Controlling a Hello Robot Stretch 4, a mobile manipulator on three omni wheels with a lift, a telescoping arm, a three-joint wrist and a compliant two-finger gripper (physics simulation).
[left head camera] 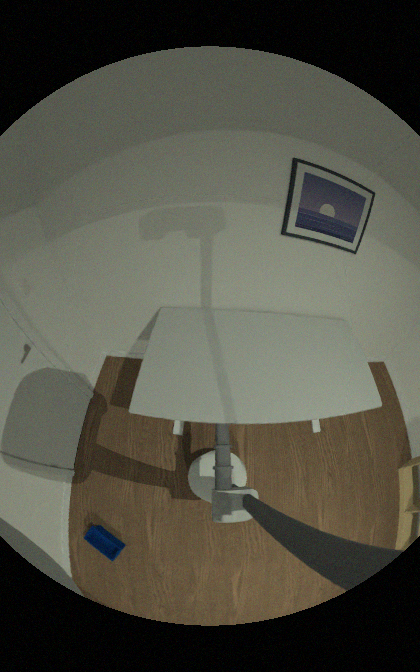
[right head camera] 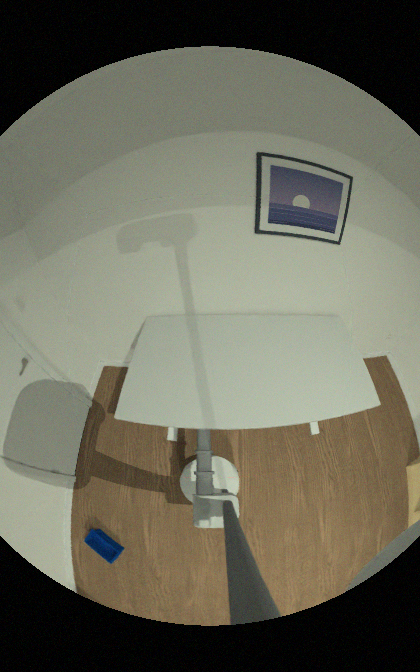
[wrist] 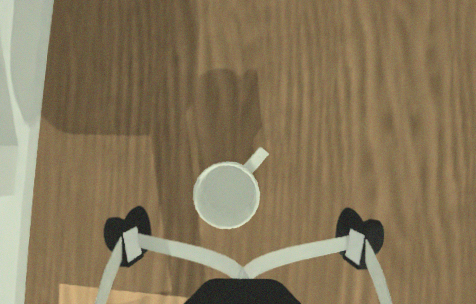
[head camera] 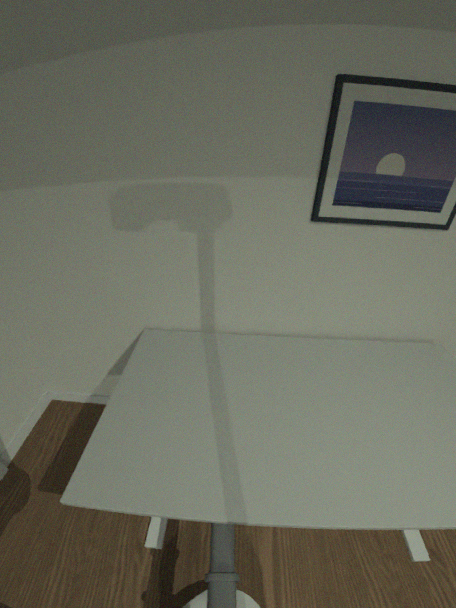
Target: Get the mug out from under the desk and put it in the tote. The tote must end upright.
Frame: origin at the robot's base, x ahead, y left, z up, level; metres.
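Where they show: gripper, fingertip midpoint: (wrist: 242, 226).
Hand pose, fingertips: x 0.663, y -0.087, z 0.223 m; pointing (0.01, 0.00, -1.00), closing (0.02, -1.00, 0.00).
Observation:
After its pixels a point has its place.
A white mug (wrist: 226, 195) @(y -0.061, x 0.659, z -0.019 m) stands upright on the wooden floor in the wrist view, its handle pointing up and to the right. My gripper (wrist: 242, 226) @(y -0.087, x 0.663, z 0.223 m) is open, its black fingertips wide apart, with nothing between them. In the wrist view the mug lies just beyond the line between the fingertips, a little left of the middle. The white desk (head camera: 320, 430) @(y -0.335, x 0.548, z 0.693 m) (left head camera: 260, 370) (right head camera: 250, 375) hides the gripper and the mug in the head views; my arm (head camera: 222, 552) @(y 0.000, x 0.234, z 0.636 m) (left head camera: 222, 455) (right head camera: 204, 460) reaches under its front edge. The blue tote (left head camera: 104, 542) (right head camera: 104, 545) is on the floor at the lower left.
White desk feet (head camera: 156, 532) (head camera: 416, 545) show below the desk's front edge. A white desk part (wrist: 25, 135) runs along the left of the wrist view. A grey chair-like object (left head camera: 45, 420) (right head camera: 47, 430) stands at the left. A light wooden shelf unit (left head camera: 406, 500) is at the right edge.

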